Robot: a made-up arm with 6 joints. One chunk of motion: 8 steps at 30 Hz.
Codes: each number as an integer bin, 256 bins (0 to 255) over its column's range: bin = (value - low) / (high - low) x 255, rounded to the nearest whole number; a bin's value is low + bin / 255 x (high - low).
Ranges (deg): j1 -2..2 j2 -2..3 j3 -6..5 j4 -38..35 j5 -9..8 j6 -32..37
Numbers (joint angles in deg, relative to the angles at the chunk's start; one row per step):
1: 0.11 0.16 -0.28 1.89 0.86 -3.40
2: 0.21 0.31 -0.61 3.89 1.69 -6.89
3: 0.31 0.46 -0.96 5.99 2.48 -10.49
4: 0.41 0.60 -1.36 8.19 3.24 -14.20
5: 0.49 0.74 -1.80 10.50 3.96 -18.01
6: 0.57 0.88 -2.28 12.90 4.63 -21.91
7: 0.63 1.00 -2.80 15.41 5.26 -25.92
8: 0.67 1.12 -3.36 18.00 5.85 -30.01
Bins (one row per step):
1: 135 110 133 139 148 106
2: 141 118 125 146 160 93
3: 147 125 117 154 172 79
4: 154 133 108 161 184 66
5: 159 140 97 169 194 52
6: 164 147 86 178 204 37
7: 168 153 74 187 214 22
8: 170 159 61 196 223 7

